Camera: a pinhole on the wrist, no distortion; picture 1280 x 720 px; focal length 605.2 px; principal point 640.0 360.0 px. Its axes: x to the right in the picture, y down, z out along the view. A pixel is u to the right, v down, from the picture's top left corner.
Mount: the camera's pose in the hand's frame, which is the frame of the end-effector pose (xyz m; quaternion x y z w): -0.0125 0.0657 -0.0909 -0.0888 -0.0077 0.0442 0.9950
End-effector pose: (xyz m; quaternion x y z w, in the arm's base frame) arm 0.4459 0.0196 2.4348 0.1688 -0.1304 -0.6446 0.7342
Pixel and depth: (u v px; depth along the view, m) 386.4 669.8 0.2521
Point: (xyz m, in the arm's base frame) 0.5781 0.1679 2.6542
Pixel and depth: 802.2 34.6 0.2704
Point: 0.3518 -0.0644 2.6068
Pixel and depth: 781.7 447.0 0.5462
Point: 0.5072 -0.0815 2.9306
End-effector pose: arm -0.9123 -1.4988 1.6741 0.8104 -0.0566 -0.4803 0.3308
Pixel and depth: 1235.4 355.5 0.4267
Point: -0.9334 -1.9570 1.3777
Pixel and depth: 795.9 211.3 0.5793
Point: -1.2435 -1.8298 1.4369
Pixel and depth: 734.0 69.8 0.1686
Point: -0.9723 -1.5631 1.6440
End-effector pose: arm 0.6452 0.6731 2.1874 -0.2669 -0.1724 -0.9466 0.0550
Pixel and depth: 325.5 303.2 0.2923
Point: 0.9009 0.6748 2.2820
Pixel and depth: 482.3 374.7 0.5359
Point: 1.0279 0.6793 2.4941
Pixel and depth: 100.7 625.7 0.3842
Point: 1.1427 0.5177 2.2727
